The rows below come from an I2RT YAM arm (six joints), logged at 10 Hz.
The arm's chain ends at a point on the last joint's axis. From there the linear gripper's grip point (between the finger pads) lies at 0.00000 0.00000 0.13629 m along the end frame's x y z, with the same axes.
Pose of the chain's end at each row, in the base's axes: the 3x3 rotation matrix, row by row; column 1 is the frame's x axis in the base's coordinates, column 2 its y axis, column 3 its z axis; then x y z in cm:
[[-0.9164 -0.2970 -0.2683], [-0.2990 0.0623 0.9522], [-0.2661 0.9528 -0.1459]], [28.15 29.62 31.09]
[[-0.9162 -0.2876 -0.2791], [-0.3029 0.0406 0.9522], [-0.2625 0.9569 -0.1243]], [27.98 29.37 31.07]
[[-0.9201 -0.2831 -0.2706], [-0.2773 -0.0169 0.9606], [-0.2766 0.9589 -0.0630]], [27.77 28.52 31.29]
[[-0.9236 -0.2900 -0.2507], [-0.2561 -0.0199 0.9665], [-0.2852 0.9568 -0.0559]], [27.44 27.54 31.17]
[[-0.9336 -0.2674 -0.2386], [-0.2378 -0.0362 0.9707], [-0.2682 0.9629 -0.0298]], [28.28 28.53 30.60]
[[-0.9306 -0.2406 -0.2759], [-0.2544 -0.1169 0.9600], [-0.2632 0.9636 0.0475]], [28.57 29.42 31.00]
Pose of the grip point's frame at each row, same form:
[[-0.9164 -0.2970 -0.2683], [-0.2990 0.0623 0.9522], [-0.2661 0.9528 -0.1459]], [24.49 42.60 29.10]
[[-0.9162 -0.2876 -0.2791], [-0.3029 0.0406 0.9522], [-0.2625 0.9569 -0.1243]], [24.18 42.35 29.38]
[[-0.9201 -0.2831 -0.2706], [-0.2773 -0.0169 0.9606], [-0.2766 0.9589 -0.0630]], [24.08 41.61 30.43]
[[-0.9236 -0.2900 -0.2507], [-0.2561 -0.0199 0.9665], [-0.2852 0.9568 -0.0559]], [24.02 40.71 30.41]
[[-0.9336 -0.2674 -0.2386], [-0.2378 -0.0362 0.9707], [-0.2682 0.9629 -0.0298]], [25.03 41.76 30.19]
[[-0.9306 -0.2406 -0.2759], [-0.2544 -0.1169 0.9600], [-0.2632 0.9636 0.0475]], [24.81 42.50 31.65]

